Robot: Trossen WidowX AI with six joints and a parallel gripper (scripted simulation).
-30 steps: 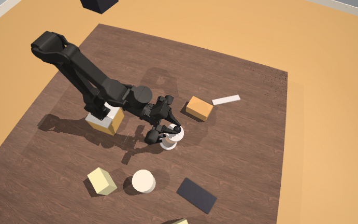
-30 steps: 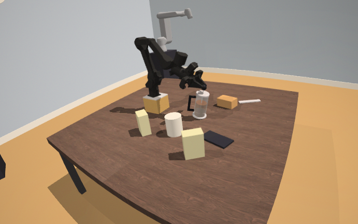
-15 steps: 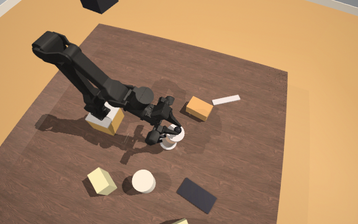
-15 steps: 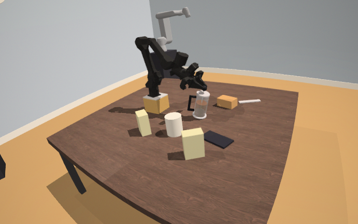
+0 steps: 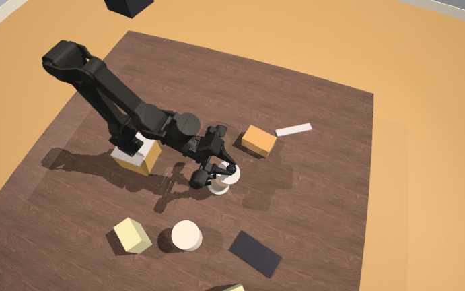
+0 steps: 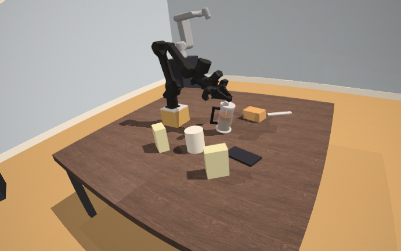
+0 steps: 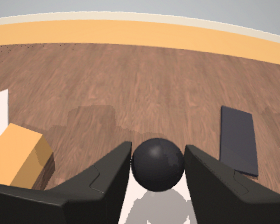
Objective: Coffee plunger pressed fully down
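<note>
The glass coffee press is 4 cm behind my gripper tip, 2 cm to the right of it and 8 cm below it. The rest, counted from my gripper tip: white flat bar (10 cm ahead, 34 cm to the left, 17 cm below); dark flat slab (17 cm ahead, 15 cm to the right, 17 cm below).
</note>
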